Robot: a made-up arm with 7 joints. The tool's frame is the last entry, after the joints. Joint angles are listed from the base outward. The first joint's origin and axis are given. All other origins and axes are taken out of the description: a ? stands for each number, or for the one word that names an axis. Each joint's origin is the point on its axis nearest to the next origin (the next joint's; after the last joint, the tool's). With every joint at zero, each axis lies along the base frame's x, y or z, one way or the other. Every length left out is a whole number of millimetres.
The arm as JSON. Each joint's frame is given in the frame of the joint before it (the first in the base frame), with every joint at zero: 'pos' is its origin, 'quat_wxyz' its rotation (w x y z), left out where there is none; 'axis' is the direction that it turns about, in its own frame. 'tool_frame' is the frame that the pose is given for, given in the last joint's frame.
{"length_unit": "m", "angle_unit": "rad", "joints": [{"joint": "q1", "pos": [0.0, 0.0, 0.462], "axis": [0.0, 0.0, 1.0]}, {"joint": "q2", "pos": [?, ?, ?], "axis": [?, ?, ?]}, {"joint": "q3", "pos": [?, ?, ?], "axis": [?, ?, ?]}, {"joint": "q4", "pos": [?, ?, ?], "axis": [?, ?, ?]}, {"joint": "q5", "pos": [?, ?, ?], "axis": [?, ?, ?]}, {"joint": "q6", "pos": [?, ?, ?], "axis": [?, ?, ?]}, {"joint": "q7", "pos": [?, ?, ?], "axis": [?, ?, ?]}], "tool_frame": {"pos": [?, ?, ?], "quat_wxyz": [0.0, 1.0, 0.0, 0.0]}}
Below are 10 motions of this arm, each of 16 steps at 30 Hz.
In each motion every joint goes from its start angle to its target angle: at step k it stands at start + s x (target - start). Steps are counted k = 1, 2, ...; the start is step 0. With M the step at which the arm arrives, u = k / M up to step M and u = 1 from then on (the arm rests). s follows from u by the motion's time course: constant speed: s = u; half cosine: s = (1 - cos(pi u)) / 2; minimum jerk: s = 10 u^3 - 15 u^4 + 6 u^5.
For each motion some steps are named. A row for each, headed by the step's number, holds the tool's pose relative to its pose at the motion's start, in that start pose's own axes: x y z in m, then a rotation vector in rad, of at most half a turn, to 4 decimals.
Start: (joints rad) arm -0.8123 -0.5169 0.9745 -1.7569 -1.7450 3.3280 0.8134
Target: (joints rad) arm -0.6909 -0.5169 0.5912 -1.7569 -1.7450 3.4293 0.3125
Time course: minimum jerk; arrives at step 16
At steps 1, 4, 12, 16:
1: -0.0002 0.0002 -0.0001 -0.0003 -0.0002 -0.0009
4: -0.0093 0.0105 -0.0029 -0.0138 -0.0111 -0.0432
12: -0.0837 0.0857 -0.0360 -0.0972 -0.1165 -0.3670
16: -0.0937 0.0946 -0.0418 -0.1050 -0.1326 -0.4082

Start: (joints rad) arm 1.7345 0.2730 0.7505 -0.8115 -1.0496 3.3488 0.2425
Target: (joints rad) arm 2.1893 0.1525 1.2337 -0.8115 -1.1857 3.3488 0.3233
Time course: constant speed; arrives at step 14
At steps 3, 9, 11, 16:
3: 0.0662 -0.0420 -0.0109 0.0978 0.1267 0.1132
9: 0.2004 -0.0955 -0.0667 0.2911 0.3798 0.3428
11: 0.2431 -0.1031 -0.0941 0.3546 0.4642 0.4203
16: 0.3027 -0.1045 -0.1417 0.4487 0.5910 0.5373

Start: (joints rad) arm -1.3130 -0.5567 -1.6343 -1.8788 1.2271 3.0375 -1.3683
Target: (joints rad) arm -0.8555 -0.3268 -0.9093 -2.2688 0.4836 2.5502 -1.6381
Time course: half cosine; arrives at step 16
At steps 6, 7, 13, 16:
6: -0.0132 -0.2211 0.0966 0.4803 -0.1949 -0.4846
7: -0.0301 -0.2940 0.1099 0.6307 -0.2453 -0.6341
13: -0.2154 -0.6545 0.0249 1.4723 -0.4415 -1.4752
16: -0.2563 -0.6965 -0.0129 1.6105 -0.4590 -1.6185

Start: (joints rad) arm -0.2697 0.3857 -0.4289 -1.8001 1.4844 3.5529 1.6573
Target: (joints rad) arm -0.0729 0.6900 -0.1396 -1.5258 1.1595 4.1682 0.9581
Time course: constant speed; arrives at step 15
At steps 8, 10, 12, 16:
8: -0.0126 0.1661 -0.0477 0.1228 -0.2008 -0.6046
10: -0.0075 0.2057 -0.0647 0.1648 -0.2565 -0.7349
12: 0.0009 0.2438 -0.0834 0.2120 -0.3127 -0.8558
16: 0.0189 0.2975 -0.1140 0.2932 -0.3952 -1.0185

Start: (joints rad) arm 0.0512 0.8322 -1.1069 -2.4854 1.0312 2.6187 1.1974
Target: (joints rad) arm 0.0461 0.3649 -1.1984 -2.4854 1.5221 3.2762 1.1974
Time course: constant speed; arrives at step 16
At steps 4, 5, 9, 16:
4: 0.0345 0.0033 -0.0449 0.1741 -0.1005 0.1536
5: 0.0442 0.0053 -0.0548 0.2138 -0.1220 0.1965
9: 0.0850 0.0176 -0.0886 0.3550 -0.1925 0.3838
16: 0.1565 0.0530 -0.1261 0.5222 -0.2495 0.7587

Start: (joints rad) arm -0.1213 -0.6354 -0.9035 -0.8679 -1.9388 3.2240 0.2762
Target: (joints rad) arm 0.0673 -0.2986 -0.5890 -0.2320 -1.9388 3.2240 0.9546
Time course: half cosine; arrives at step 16
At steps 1, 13, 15, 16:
1: 0.0027 0.0005 0.0001 -0.0038 0.0043 0.0076
13: 0.2082 0.0564 -0.0552 -0.2292 0.4488 0.8580
15: 0.2192 0.0615 -0.0640 -0.2370 0.4854 0.9375
16: 0.2206 0.0622 -0.0652 -0.2379 0.4901 0.9478

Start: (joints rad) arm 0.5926 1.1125 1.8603 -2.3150 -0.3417 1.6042 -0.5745
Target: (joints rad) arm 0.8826 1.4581 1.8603 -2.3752 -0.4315 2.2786 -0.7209
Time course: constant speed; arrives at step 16
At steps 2, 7, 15, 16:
2: 0.0095 0.0003 -0.0033 -0.0250 0.0731 -0.0691
7: 0.0292 0.0011 -0.0096 -0.0745 0.2649 -0.2315
15: 0.0489 0.0060 -0.0119 -0.1193 0.5968 -0.4482
16: 0.0505 0.0072 -0.0113 -0.1223 0.6403 -0.4705

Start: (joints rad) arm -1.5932 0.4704 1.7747 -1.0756 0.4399 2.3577 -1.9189
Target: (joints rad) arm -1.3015 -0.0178 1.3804 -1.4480 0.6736 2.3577 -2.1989
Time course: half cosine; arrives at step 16
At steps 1, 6, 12, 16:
1: 0.0014 -0.0012 0.0037 0.0062 -0.0006 -0.0031
6: 0.0433 -0.0443 0.1063 0.1862 -0.0223 -0.1007
12: 0.1148 -0.1374 0.2250 0.4452 -0.0771 -0.2825
16: 0.1326 -0.1612 0.2425 0.4979 -0.0953 -0.3315

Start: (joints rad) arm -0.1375 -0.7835 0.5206 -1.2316 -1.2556 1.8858 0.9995
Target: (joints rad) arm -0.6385 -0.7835 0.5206 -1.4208 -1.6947 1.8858 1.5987
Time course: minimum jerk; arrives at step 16
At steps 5, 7, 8, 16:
5: -0.0295 -0.0312 0.0196 -0.1150 0.0820 0.0117
7: -0.0642 -0.0609 0.0469 -0.2307 0.1870 0.0196
8: -0.0844 -0.0749 0.0644 -0.2890 0.2514 0.0209
16: -0.1713 -0.1086 0.1530 -0.4729 0.5542 -0.0056

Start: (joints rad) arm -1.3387 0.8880 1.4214 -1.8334 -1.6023 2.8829 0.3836
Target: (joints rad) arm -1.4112 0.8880 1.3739 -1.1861 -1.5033 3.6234 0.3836
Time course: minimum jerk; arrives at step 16
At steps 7, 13, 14, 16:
7: 0.0021 0.0966 -0.0670 -0.1524 0.3248 0.0773
13: -0.0335 0.1904 -0.1928 -0.4129 0.8102 0.0334
14: -0.0367 0.1939 -0.2003 -0.4285 0.8374 0.0247
16: -0.0383 0.1955 -0.2039 -0.4362 0.8508 0.0202

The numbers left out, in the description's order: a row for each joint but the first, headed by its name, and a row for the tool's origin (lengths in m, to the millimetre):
q2: xyz 0.0 0.0 0.0, axis 0.0 1.0 0.0
q3: xyz 0.0 0.0 0.383, axis 0.0 0.0 1.0
q4: xyz 0.127 0.0 0.0, axis 0.0 -1.0 0.0
q5: xyz -0.07 0.0 0.327, axis 0.0 0.0 1.0
q6: xyz 0.0 0.0 0.0, axis 0.0 -1.0 0.0
q7: xyz 0.137 0.0 0.0, axis 0.0 0.0 -1.0
tool: xyz 0.0 0.0 0.0

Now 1 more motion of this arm.
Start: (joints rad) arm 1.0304 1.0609 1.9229 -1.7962 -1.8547 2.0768 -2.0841
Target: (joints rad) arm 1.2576 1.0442 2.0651 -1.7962 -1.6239 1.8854 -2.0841
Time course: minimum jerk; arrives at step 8
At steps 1, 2, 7, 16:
1: -0.0005 0.0022 -0.0011 -0.0035 0.0027 0.0002
2: -0.0032 0.0139 -0.0074 -0.0228 0.0174 0.0007
7: -0.0172 0.1227 -0.0839 -0.2178 0.1842 -0.0334
16: -0.0172 0.1245 -0.0855 -0.2214 0.1875 -0.0348

